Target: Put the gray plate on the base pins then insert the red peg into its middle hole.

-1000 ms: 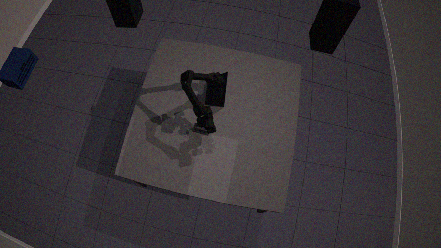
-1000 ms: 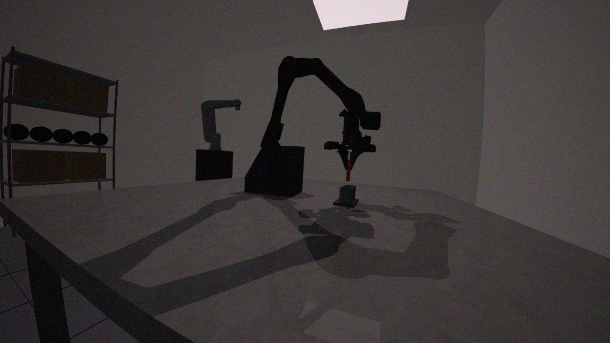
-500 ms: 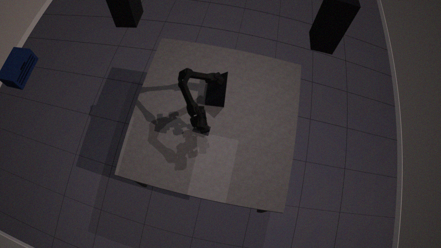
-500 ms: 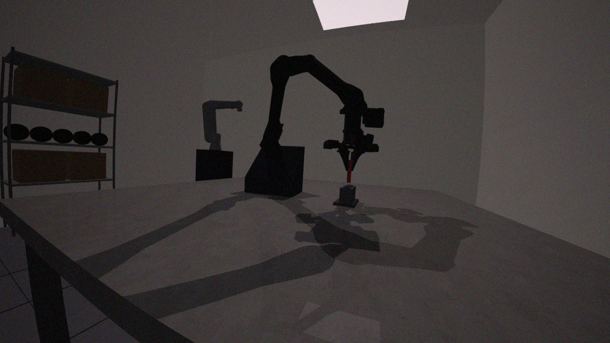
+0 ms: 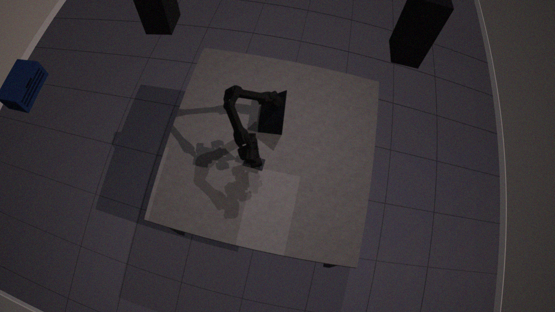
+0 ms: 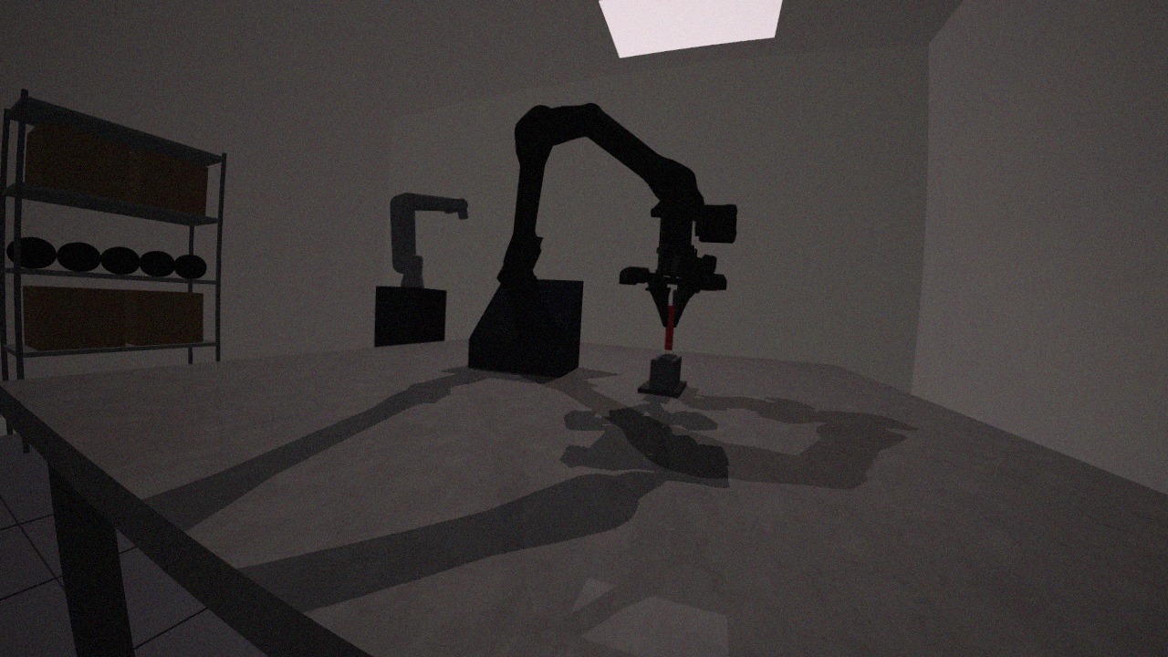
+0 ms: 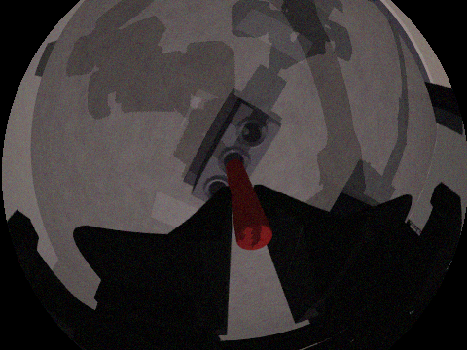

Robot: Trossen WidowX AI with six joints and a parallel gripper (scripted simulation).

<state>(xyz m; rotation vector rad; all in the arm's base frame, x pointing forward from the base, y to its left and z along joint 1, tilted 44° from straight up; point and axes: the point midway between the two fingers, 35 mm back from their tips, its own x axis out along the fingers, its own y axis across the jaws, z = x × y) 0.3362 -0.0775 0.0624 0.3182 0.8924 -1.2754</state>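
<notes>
Right now my gripper tip is right at the red peg. From my gripper tip the other things lie so: dark base: 11 cm below; then gray plate: 7 cm below.
</notes>
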